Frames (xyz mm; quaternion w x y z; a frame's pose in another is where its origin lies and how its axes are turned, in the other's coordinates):
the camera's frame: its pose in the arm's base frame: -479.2 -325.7 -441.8 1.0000 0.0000 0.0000 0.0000
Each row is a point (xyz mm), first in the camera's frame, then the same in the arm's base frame.
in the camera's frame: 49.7 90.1 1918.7
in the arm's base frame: -429.5 -235.6 1476.9
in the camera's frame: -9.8 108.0 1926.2
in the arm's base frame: -489.0 -217.7 1484.4
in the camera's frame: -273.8 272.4 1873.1
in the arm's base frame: -753.0 -53.3 1431.3
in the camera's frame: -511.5 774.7 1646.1
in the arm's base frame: -990.7 449.0 1204.3
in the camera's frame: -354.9 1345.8 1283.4
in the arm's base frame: -834.1 1020.1 841.6
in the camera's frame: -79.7 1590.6 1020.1
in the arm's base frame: -558.9 1264.9 578.3
